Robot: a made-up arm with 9 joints. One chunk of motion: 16 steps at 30 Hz.
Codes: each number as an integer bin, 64 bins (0 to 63) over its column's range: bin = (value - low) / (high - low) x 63, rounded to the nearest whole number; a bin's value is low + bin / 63 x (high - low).
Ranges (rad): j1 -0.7..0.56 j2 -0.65..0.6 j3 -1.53..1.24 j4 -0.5..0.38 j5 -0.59..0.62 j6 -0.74..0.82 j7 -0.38..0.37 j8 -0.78..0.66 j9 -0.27..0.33
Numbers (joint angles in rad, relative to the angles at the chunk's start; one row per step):
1: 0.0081 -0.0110 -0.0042 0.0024 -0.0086 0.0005 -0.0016 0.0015 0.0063
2: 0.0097 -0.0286 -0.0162 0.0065 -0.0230 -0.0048 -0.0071 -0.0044 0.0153
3: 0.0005 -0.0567 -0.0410 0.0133 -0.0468 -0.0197 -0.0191 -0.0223 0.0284
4: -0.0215 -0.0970 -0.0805 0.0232 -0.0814 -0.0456 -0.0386 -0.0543 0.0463
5: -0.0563 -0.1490 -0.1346 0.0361 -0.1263 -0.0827 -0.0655 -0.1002 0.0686
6: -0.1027 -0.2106 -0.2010 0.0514 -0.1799 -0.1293 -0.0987 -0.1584 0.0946
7: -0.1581 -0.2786 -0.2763 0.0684 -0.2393 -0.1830 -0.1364 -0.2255 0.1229
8: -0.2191 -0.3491 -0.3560 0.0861 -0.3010 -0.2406 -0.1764 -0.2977 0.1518
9: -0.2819 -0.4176 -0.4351 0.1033 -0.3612 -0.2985 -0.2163 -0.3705 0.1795
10: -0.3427 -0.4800 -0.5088 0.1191 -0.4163 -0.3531 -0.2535 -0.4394 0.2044
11: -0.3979 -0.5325 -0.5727 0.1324 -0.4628 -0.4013 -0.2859 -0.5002 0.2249
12: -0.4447 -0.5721 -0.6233 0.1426 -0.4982 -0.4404 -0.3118 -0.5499 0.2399
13: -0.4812 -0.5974 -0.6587 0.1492 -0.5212 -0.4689 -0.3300 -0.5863 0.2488
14: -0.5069 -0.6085 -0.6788 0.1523 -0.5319 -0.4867 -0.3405 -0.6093 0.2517
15: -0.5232 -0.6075 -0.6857 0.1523 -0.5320 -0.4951 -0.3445 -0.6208 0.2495
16: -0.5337 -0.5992 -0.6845 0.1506 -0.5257 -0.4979 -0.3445 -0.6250 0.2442
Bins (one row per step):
1: 35 32 35 36 30 30 32 34 29
2: 35 31 34 36 30 30 31 34 30
3: 35 30 34 37 28 29 30 33 31
4: 34 28 33 37 26 28 29 32 33
5: 32 25 32 38 24 27 26 30 36
6: 30 22 30 39 21 25 24 27 38
7: 27 19 29 41 18 22 20 24 41
8: 24 15 27 42 15 20 17 21 44
9: 21 12 25 43 12 18 14 18 47
10: 18 9 23 44 9 16 11 15 50
11: 15 6 22 45 7 14 8 12 52
12: 13 4 21 46 5 12 6 10 54
13: 11 3 20 46 4 11 4 8 54
14: 10 2 19 47 3 10 3 7 55
15: 9 2 19 47 3 10 3 7 55
16: 8 3 19 47 3 10 3 7 54

